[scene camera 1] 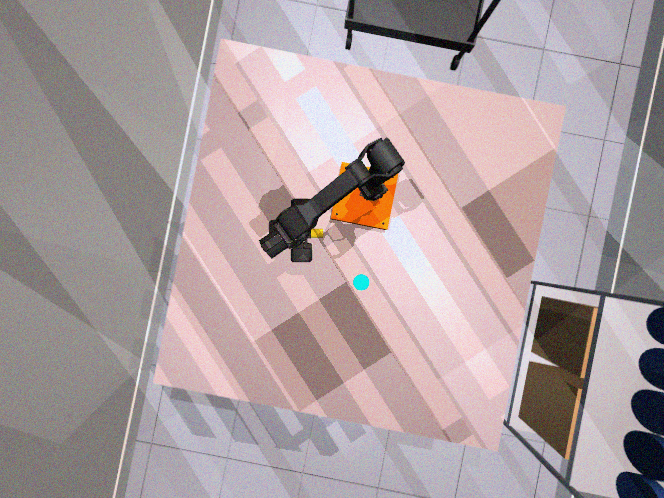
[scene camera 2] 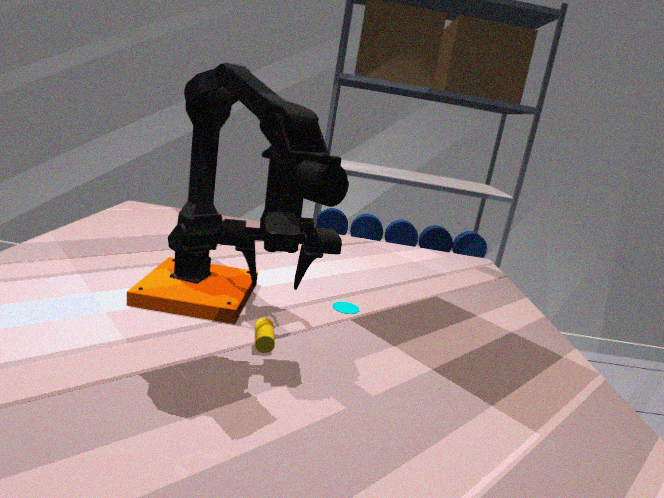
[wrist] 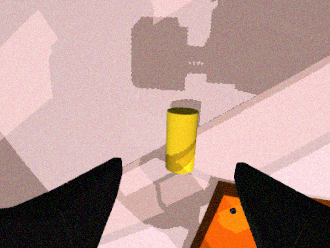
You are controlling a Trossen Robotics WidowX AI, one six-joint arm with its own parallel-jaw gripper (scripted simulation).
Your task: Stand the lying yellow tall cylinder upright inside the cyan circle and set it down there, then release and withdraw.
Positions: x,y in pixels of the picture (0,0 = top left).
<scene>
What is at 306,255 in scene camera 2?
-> My gripper.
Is my gripper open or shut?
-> Open.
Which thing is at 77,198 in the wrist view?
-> My gripper.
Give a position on a yellow cylinder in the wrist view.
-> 181,122
</scene>
